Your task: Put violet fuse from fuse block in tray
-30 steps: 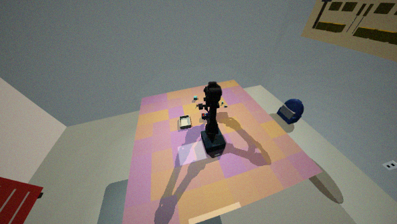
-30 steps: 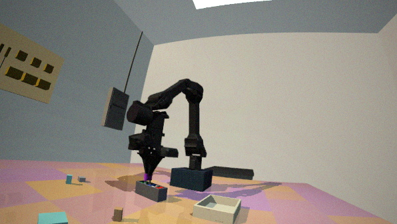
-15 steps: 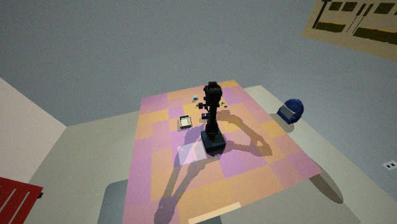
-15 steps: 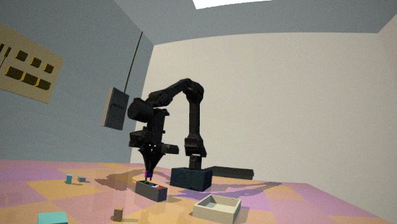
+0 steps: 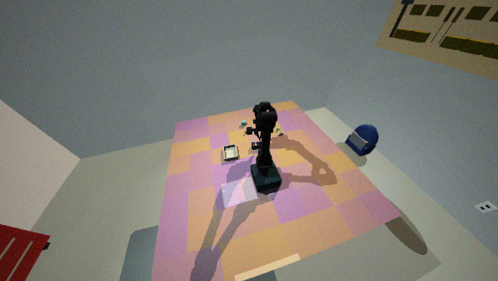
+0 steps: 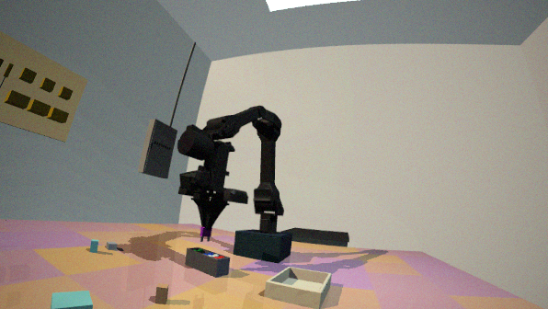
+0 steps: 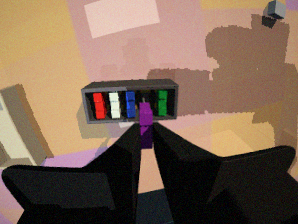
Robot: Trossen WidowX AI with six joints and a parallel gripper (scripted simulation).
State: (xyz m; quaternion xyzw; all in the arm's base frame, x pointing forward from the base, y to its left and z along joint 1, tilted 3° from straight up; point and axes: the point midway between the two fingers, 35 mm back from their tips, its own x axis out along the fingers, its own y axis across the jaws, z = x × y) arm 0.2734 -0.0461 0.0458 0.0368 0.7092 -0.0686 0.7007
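Right now the cream tray is 1 cm behind my gripper tip, 24 cm to the left of it and 9 cm below it. Also, from my gripper tip: blue fuse 1 cm to the left, 7 cm below; then green fuse 2 cm to the right, 7 cm below; then violet fuse 1 cm below.
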